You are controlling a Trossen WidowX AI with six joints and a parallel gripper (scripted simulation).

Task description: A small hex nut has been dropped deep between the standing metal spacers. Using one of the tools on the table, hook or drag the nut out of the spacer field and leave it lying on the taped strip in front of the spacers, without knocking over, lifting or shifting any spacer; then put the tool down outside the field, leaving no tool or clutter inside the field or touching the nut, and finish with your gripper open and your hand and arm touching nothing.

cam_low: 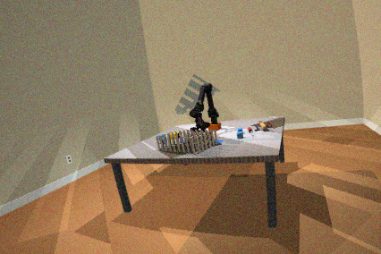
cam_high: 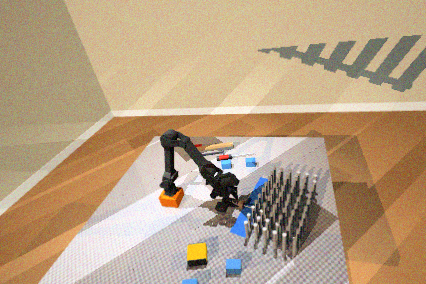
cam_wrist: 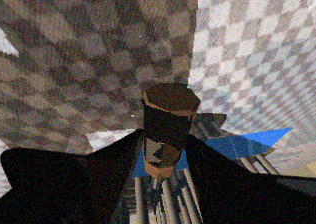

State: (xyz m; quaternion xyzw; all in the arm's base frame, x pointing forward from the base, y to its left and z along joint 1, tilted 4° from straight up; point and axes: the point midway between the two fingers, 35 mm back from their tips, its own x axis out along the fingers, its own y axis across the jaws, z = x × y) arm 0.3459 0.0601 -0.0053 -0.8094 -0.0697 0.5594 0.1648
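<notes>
My gripper tip is now 8 cm short of the blue taped strip, 4 cm to the right of it and 2 cm above it. Round my gripper tip: yellow block (6 cm behind, 33 cm to the right); wooden-handled rod (11 cm ahead, 1 cm to the right).
</notes>
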